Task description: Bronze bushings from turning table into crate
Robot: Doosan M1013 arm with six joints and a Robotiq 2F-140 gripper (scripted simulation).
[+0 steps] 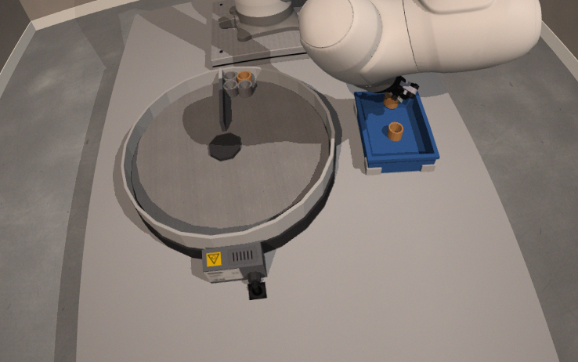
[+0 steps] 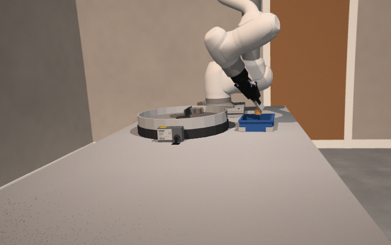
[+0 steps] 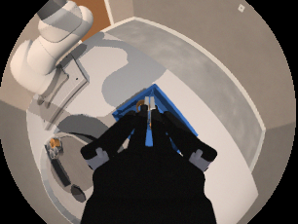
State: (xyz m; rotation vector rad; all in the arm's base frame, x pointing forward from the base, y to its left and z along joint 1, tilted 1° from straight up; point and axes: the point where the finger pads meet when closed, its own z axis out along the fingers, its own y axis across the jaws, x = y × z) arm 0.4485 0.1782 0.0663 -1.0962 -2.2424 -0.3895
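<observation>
My gripper is now 80 mm above the blue crate, 30 mm short of it and 10 mm to the left of it.
</observation>
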